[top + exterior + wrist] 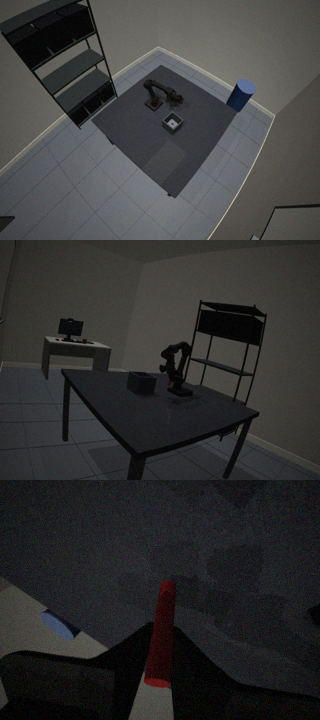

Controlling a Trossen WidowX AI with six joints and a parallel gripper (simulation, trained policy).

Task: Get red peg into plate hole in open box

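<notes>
Now: the plate 150 mm ahead of my gripper tip, 180 mm to the right of it and 100 mm below it. From my gripper tip the other things lie so: red peg: 10 mm to the right.
</notes>
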